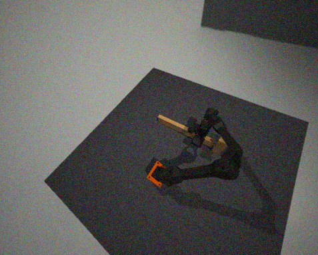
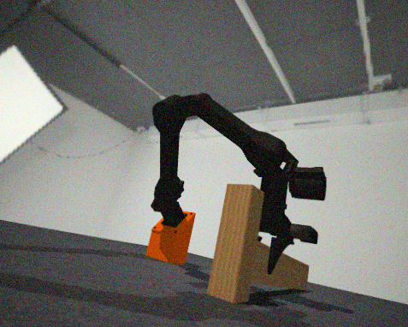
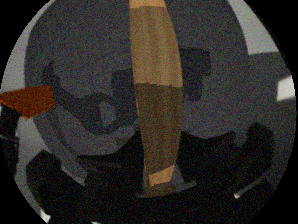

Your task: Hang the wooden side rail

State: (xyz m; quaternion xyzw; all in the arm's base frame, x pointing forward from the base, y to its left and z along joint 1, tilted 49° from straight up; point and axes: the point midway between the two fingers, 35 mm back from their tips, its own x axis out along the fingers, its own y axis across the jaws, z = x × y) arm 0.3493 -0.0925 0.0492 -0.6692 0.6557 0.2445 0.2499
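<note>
Now: gripper tip 12 cm to the left of the headboard post and 4 cm below it.
</note>
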